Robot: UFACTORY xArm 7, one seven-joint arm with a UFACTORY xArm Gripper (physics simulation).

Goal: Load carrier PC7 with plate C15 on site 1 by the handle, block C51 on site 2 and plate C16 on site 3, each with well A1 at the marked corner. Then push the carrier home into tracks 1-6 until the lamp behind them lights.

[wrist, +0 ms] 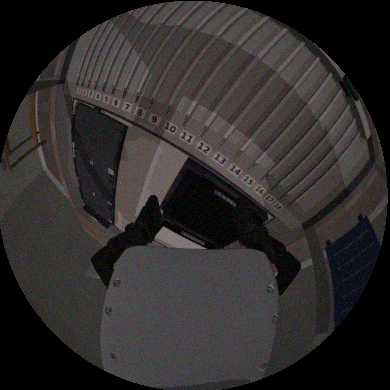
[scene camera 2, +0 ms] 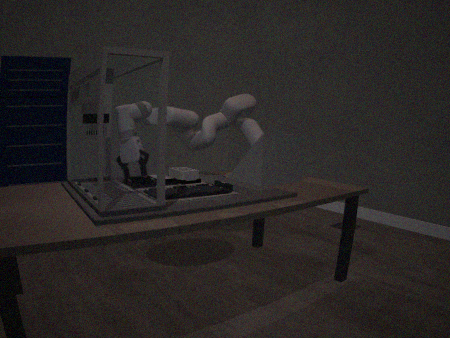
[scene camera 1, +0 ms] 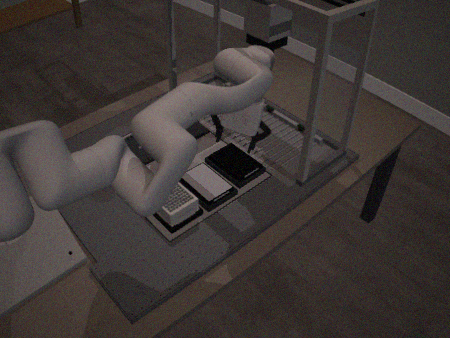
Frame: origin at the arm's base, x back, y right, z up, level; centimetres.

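Seen in the pictures: gripper, between the fingertips: (wrist: 196,206) (scene camera 2: 135,176) (scene camera 1: 233,145); arm's base, origin of its link: (scene camera 2: 265,153).
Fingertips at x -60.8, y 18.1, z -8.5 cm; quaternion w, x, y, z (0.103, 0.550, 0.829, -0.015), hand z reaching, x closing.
Offsets run from my fingertips to a thing's middle.
My gripper (scene camera 1: 235,144) (scene camera 2: 135,177) (wrist: 196,206) is open and empty, low over a black plate {dx +3.1, dy +3.1, dz -2.3 cm} (scene camera 1: 234,161) (wrist: 200,197), with one finger towards each side of it in the wrist view. Beside this plate is a dark-based plate with a light grey top {dx +14.5, dy +2.3, dz -2.3 cm} (scene camera 1: 209,182) (wrist: 181,239). A white gridded block {dx +25.4, dy +0.0, dz -1.0 cm} (scene camera 1: 179,206) (scene camera 2: 184,173) stands on a black base past it. The carrier {dx +10.3, dy -21.7, dz -2.7 cm} (scene camera 1: 138,149) (scene camera 2: 192,190) (wrist: 97,162) is a long dark piece, partly hidden by the arm in scene camera 1. The labels on the plates and block are not readable.
The numbered track deck (scene camera 1: 290,142) (wrist: 215,75) lies beyond the black plate. A grey frame with upright posts (scene camera 1: 314,105) (scene camera 2: 161,130) stands around the deck. A light board (scene camera 1: 171,238) bears the plates and block. The arm spans above the carrier.
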